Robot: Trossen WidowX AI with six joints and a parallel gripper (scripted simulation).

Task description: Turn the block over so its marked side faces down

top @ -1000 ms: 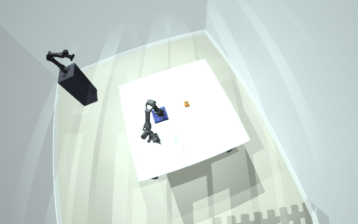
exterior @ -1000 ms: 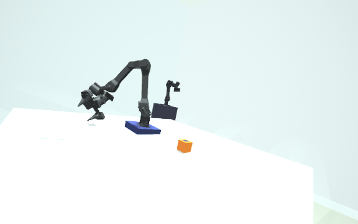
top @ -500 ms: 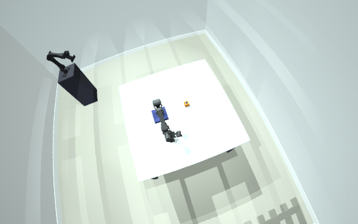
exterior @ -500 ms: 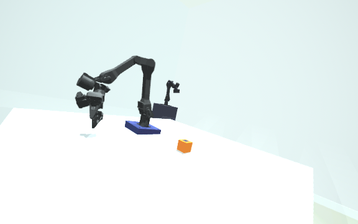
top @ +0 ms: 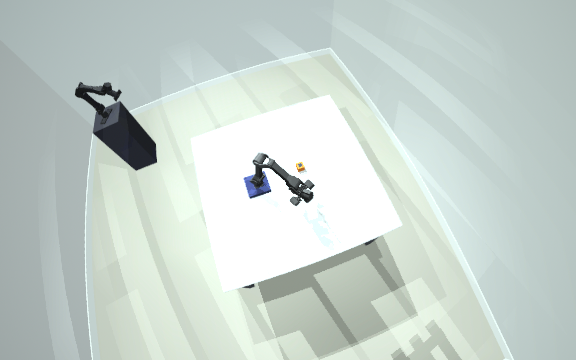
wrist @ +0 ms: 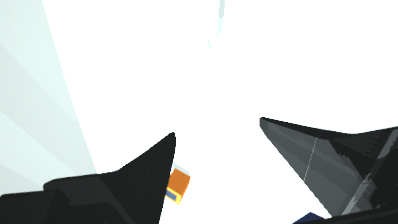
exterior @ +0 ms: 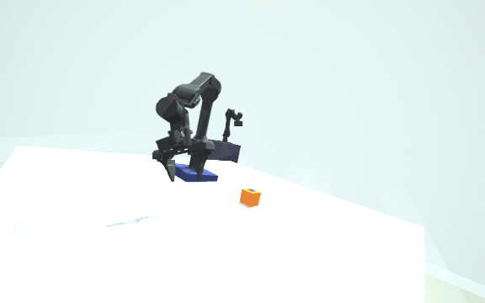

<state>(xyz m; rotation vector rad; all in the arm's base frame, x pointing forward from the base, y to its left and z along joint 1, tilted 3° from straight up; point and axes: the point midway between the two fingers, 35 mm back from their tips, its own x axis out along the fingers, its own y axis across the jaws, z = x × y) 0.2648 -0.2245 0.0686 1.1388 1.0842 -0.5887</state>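
Now: gripper tip 24 cm to the right of the orange block, 5 cm short of it and 4 cm above it.
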